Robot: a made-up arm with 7 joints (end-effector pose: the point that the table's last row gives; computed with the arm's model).
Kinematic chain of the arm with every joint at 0, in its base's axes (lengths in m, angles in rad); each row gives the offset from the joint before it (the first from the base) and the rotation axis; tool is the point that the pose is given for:
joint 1: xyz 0 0 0.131 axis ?
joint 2: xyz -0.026 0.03 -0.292 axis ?
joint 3: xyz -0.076 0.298 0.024 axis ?
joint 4: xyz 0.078 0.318 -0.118 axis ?
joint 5: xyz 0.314 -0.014 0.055 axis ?
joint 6: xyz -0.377 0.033 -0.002 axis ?
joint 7: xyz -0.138 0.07 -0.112 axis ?
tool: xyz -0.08 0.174 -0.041
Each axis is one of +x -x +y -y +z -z.
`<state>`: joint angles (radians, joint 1 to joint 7).
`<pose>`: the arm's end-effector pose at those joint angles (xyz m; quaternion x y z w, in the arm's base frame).
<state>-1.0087 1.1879 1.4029 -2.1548 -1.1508 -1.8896 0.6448</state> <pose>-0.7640 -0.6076 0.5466 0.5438 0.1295 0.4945 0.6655</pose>
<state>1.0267 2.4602 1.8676 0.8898 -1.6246 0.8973 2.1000</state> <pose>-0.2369 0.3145 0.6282 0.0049 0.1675 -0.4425 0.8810</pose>
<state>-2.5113 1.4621 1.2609 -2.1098 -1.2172 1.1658 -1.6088</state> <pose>0.6141 -0.2669 0.3391 -0.4416 -0.5318 0.3695 0.6210</pose>
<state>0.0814 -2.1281 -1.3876 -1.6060 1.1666 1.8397 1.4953</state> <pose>-0.2930 0.1897 0.0059 0.4898 -0.5777 -0.3498 0.5514</pose>
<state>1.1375 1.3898 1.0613 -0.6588 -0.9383 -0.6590 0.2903</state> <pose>0.3520 0.8531 0.6501 0.3529 -0.7637 -0.3978 0.3660</pose>
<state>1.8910 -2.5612 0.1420 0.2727 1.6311 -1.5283 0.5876</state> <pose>-0.2067 0.0459 -0.9816 -0.1937 -0.9226 -0.0724 0.3258</pose>
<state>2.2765 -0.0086 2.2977 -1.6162 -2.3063 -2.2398 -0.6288</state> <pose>1.1958 0.5163 -0.4550 0.1400 0.4281 -0.8492 0.2755</pose>
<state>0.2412 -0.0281 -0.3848 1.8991 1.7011 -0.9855 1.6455</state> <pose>0.5928 0.9374 -0.4609 -0.5403 0.5924 0.0654 0.5941</pose>
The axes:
joint 1: -z
joint 2: +x
joint 3: +z
joint 4: -x
joint 5: +y
joint 6: +x
joint 7: -y

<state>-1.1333 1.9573 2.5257 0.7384 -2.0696 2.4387 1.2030</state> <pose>-0.3765 -0.2177 0.5380 0.0977 0.0068 -0.3982 0.9121</pose>
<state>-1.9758 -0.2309 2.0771 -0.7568 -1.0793 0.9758 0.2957</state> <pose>0.4034 -0.7297 -0.3236 -0.1826 -0.8388 -0.5046 0.0922</pose>
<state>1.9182 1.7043 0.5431 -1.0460 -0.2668 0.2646 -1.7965</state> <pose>0.0084 0.4998 0.4680 0.2707 -0.4264 0.4098 0.7596</pose>
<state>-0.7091 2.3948 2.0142 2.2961 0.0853 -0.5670 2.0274</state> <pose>-0.0798 -0.1460 0.0259 -0.3984 -0.8676 -0.2907 0.0629</pose>
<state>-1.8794 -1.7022 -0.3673 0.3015 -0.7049 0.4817 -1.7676</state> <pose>0.4313 0.1391 -0.8833 -0.6325 -0.2930 0.2490 0.6723</pose>
